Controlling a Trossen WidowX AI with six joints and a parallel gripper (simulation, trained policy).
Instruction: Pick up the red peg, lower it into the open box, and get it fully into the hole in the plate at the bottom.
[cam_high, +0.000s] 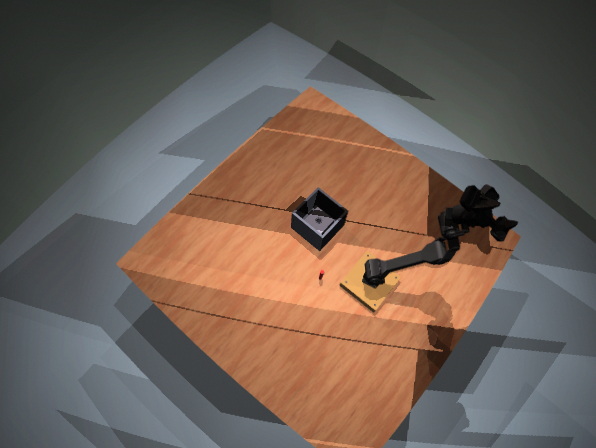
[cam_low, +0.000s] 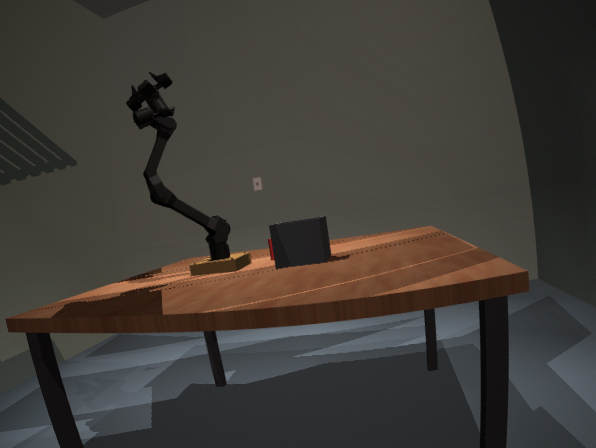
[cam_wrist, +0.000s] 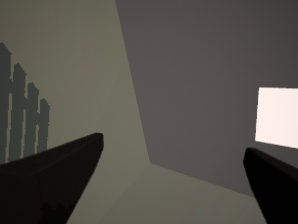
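Now: gripper tip 73 cm above the red peg, 40 cm short of it and 13 cm to the right of it.
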